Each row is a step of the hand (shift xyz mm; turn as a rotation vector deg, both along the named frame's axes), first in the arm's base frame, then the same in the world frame.
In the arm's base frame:
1: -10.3 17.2 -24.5 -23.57 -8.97 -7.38
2: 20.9 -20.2 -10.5 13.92 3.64 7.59
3: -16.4 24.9 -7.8 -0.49 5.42 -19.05
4: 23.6 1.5 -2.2 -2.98 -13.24 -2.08
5: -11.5 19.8 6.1 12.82 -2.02 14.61
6: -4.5 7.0 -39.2 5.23 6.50 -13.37
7: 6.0 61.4 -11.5 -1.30 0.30 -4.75
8: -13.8 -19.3 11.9 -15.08 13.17 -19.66
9: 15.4 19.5 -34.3 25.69 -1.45 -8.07
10: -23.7 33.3 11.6 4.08 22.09 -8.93
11: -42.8 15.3 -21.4 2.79 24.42 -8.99
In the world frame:
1: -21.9 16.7 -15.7 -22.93 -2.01 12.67
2: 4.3 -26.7 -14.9 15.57 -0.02 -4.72
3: -13.3 27.7 -2.3 -12.91 3.12 -14.70
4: 15.2 -6.1 -17.2 -5.46 -11.81 4.37
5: -0.9 22.9 5.9 18.90 -4.23 2.61
6: -29.6 3.6 -26.8 -4.78 3.01 -14.71
7: 5.0 54.8 -30.1 -4.19 0.15 -2.59
8: -4.1 -12.6 23.0 -22.40 14.89 -8.00
9: -10.5 9.8 -39.9 12.07 -10.23 -21.84
10: -3.6 40.1 13.6 -0.20 18.59 -15.45
11: -42.7 25.3 8.0 -0.81 21.18 -15.35

